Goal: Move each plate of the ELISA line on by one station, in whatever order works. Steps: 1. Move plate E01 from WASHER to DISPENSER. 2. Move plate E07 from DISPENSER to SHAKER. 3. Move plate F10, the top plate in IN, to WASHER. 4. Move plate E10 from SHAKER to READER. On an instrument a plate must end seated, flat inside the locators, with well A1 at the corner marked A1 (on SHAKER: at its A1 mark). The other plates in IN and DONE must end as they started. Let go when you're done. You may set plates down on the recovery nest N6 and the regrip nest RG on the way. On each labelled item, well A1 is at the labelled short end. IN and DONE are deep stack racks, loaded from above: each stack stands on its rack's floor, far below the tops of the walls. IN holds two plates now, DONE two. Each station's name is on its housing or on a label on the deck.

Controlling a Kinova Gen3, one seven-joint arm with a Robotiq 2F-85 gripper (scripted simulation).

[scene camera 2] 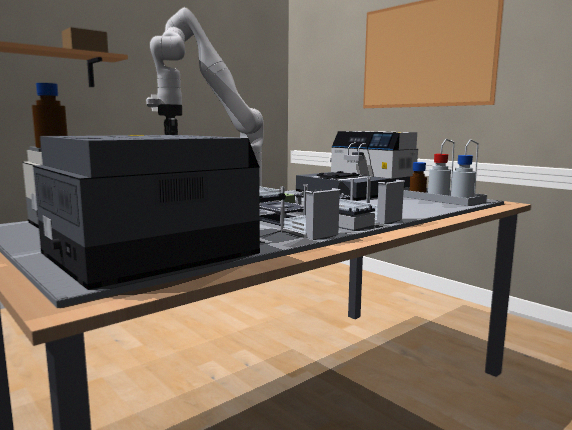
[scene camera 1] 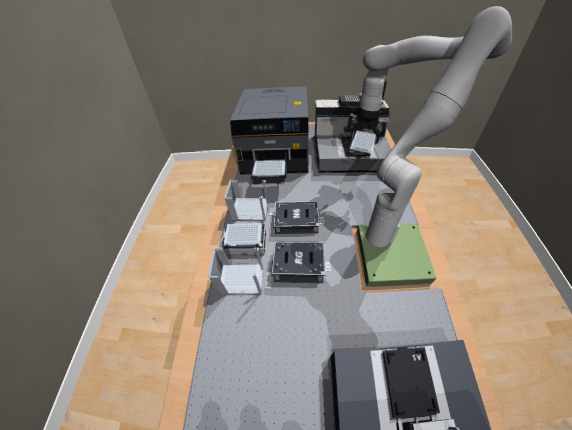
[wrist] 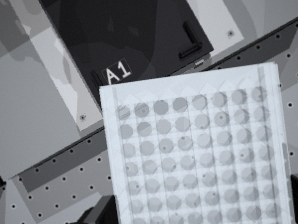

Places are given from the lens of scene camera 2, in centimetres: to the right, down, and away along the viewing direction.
brown bottle (scene camera 2: 49,120): -67, -27, 133
rack wall (scene camera 2: 325,207): 11, -2, 125
The marked spots on the brown bottle and the rack wall are 82 cm apart.
